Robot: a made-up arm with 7 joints. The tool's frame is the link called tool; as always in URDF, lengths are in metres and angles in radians. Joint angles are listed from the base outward.
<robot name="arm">
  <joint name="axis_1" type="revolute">
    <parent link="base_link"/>
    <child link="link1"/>
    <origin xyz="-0.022 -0.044 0.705" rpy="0 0 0"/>
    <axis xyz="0 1 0"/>
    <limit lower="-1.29" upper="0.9"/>
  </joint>
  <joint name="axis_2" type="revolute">
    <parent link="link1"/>
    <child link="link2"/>
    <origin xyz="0.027 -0.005 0.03" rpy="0 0 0"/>
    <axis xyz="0 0 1"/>
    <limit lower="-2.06" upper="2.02"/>
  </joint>
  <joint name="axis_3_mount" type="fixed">
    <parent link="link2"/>
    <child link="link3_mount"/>
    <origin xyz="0.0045 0.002 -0.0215" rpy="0 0 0"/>
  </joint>
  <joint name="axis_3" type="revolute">
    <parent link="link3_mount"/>
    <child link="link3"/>
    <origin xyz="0.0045 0.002 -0.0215" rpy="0 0 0"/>
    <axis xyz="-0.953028 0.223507 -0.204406"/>
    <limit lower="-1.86" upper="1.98"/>
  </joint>
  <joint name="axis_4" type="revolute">
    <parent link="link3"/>
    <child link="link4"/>
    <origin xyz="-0.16 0.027 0.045" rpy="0 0 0"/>
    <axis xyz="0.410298 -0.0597 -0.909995"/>
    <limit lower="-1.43" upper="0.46"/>
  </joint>
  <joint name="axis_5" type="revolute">
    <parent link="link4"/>
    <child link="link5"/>
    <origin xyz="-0.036 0.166 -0.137" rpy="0 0 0"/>
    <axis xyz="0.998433 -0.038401 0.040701"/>
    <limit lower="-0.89" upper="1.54"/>
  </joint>
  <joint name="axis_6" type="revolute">
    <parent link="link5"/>
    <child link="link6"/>
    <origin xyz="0.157 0.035 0.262" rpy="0 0 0"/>
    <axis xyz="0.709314 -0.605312 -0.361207"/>
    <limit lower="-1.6" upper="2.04"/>
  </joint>
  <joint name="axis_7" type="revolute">
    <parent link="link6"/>
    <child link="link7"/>
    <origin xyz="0.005 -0.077 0.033" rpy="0 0 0"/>
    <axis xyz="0 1 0"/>
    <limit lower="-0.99" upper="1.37"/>
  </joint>
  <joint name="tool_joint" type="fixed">
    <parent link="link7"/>
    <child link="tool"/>
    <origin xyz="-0.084 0.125 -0.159" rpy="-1.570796 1.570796 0"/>
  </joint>
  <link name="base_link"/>
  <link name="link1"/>
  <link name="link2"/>
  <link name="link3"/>
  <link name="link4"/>
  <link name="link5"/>
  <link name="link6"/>
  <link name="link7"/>
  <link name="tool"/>
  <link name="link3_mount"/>
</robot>
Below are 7 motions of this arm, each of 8 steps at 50 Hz.
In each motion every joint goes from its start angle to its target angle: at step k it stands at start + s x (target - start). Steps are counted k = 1, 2, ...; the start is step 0. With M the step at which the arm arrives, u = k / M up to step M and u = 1 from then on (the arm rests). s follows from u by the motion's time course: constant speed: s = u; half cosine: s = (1 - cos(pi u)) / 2; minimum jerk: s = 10 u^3 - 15 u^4 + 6 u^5.
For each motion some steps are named. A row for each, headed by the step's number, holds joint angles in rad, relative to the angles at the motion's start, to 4 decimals.
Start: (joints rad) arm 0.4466 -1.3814 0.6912 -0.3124 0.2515 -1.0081 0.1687
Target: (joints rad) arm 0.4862 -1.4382 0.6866 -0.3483 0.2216 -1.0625 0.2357
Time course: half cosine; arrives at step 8
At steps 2, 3, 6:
2: 0.0058 -0.0083 -0.0007 -0.0053 -0.0044 -0.0080 0.0098
3: 0.0122 -0.0175 -0.0014 -0.0111 -0.0092 -0.0168 0.0207
6: 0.0338 -0.0485 -0.0039 -0.0306 -0.0255 -0.0464 0.0572

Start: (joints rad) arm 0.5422 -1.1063 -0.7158 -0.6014 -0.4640 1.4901 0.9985
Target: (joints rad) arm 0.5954 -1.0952 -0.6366 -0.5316 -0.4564 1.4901 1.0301
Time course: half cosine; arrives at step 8
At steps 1, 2, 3, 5, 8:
1: 0.0020 0.0004 0.0030 0.0027 0.0003 0.0000 0.0012
2: 0.0078 0.0016 0.0116 0.0102 0.0011 0.0000 0.0046
3: 0.0164 0.0034 0.0244 0.0215 0.0023 0.0000 0.0098
5: 0.0368 0.0077 0.0548 0.0483 0.0053 0.0000 0.0218
8: 0.0532 0.0111 0.0792 0.0698 0.0076 0.0000 0.0316

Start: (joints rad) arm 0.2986 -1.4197 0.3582 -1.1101 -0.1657 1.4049 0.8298
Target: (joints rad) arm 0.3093 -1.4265 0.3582 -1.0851 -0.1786 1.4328 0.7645
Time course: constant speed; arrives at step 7
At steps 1, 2, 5, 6, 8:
1: 0.0015 -0.0010 0.0000 0.0036 -0.0018 0.0040 -0.0093
2: 0.0031 -0.0019 0.0000 0.0071 -0.0037 0.0080 -0.0187
5: 0.0076 -0.0049 0.0000 0.0179 -0.0092 0.0199 -0.0466
6: 0.0092 -0.0058 0.0000 0.0214 -0.0111 0.0239 -0.0560
8: 0.0107 -0.0068 0.0000 0.0250 -0.0129 0.0279 -0.0653

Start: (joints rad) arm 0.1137 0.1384 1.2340 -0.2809 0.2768 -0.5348 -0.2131
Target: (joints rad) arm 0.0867 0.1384 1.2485 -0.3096 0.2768 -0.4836 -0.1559
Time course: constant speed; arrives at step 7
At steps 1, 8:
1: -0.0039 0.0000 0.0021 -0.0041 0.0000 0.0073 0.0082
8: -0.0270 0.0000 0.0145 -0.0287 0.0000 0.0512 0.0572

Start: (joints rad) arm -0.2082 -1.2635 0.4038 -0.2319 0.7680 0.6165 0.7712
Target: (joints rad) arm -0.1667 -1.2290 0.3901 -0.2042 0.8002 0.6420 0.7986
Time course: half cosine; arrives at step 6
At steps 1, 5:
1: 0.0028 0.0023 -0.0009 0.0019 0.0022 0.0017 0.0018
5: 0.0387 0.0322 -0.0128 0.0258 0.0300 0.0238 0.0256

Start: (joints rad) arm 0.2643 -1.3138 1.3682 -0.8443 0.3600 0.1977 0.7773
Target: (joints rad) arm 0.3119 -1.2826 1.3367 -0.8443 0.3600 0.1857 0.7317
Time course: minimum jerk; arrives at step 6
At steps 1, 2, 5, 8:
1: 0.0017 0.0011 -0.0011 0.0000 0.0000 -0.0004 -0.0016
2: 0.0100 0.0065 -0.0066 0.0000 0.0000 -0.0025 -0.0096
5: 0.0459 0.0301 -0.0304 0.0000 0.0000 -0.0116 -0.0440
8: 0.0476 0.0312 -0.0315 0.0000 0.0000 -0.0120 -0.0456

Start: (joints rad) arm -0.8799 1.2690 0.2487 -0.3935 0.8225 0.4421 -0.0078
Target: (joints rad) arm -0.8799 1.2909 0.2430 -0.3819 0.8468 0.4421 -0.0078
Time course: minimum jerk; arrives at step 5
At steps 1, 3, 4, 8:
1: 0.0000 0.0013 -0.0003 0.0007 0.0014 0.0000 0.0000
3: 0.0000 0.0149 -0.0039 0.0079 0.0166 0.0000 0.0000
4: 0.0000 0.0206 -0.0054 0.0109 0.0229 0.0000 0.0000
8: 0.0000 0.0219 -0.0057 0.0116 0.0243 0.0000 0.0000

